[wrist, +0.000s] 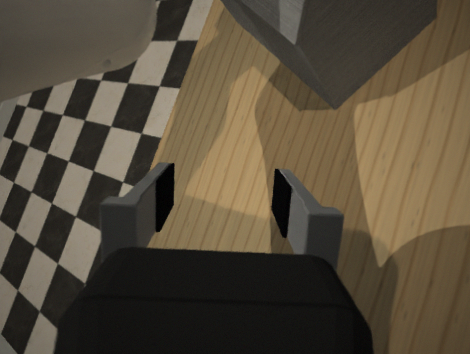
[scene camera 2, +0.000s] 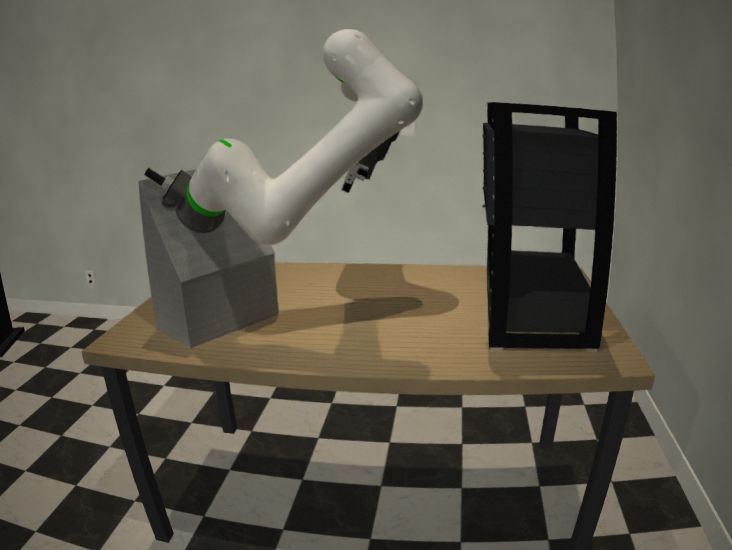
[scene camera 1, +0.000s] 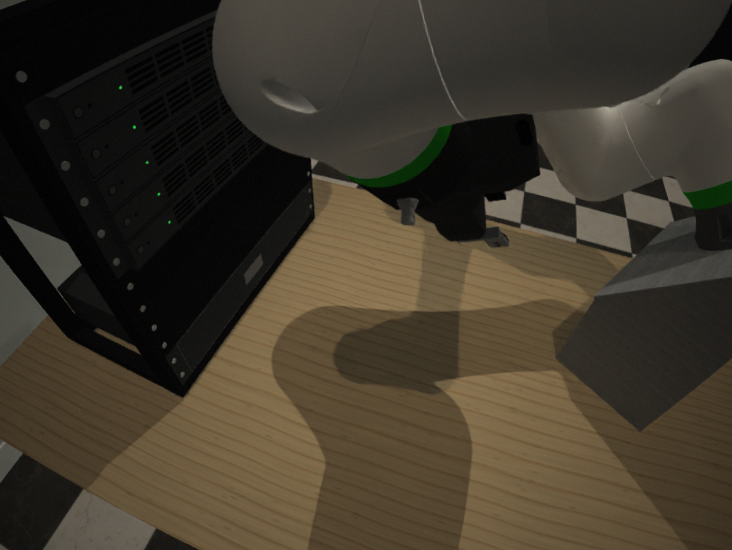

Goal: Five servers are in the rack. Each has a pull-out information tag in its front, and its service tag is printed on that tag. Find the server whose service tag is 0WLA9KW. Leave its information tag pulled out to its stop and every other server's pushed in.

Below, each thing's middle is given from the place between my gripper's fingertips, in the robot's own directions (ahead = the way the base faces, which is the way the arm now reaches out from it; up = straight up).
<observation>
Now: hand 490 mm short of the black rack (scene camera 1: 125, 147), 220 mm to the left of it and 50 mm above it.
</observation>
